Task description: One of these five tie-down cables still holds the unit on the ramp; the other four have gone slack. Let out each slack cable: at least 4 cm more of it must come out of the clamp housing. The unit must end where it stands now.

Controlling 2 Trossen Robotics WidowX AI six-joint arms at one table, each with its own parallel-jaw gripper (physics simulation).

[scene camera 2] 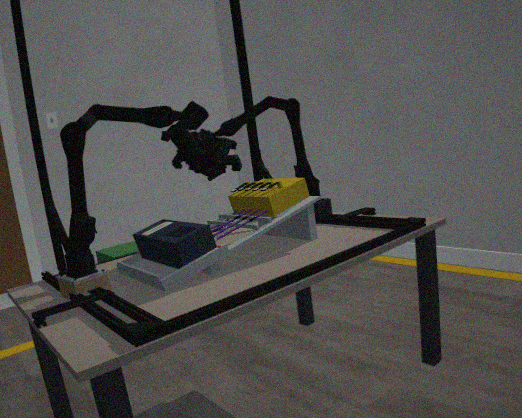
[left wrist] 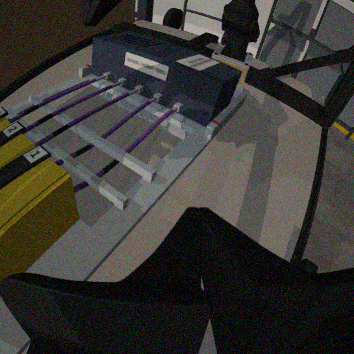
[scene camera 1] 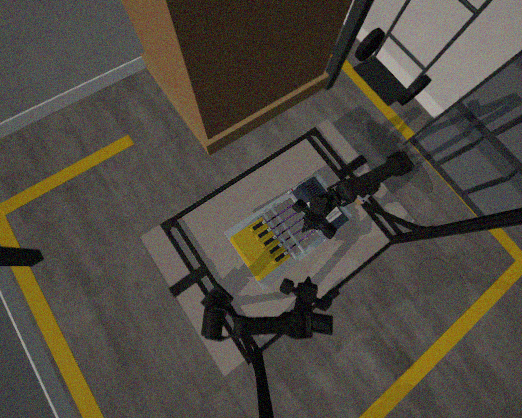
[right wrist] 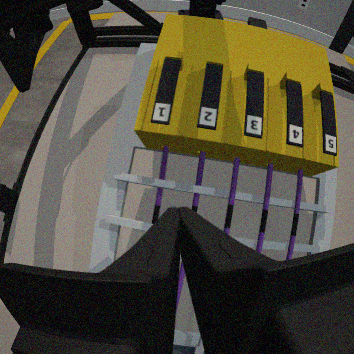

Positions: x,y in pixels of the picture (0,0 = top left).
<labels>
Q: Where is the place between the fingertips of my left gripper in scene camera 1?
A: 308,276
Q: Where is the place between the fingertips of my right gripper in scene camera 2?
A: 212,176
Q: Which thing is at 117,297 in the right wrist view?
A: My right gripper.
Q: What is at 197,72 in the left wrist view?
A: A dark blue unit.
</labels>
